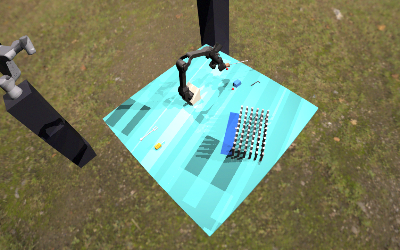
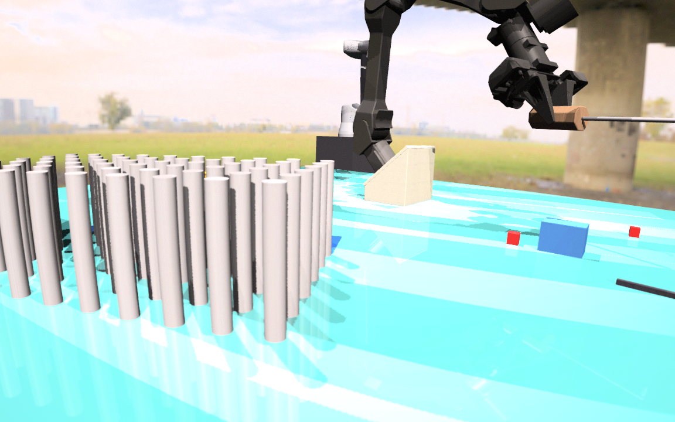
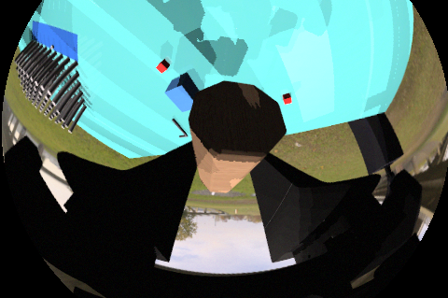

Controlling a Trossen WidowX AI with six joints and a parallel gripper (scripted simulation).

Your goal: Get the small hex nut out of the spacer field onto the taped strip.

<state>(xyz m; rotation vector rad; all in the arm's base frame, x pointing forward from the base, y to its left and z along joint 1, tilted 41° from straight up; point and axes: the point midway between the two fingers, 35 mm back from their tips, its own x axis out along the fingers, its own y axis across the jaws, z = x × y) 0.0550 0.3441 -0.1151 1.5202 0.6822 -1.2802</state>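
The wooden-handled hook tool lies 90 mm to the left of my gripper tip and 50 mm ahead of it. Round my gripper tip: dark hex key 220 mm ahead, 180 mm to the left, 170 mm below; blue cube 150 mm below, 110 mm ahead, 40 mm to the left; tiny grey hex nut 390 mm ahead, 310 mm to the right, 170 mm below.
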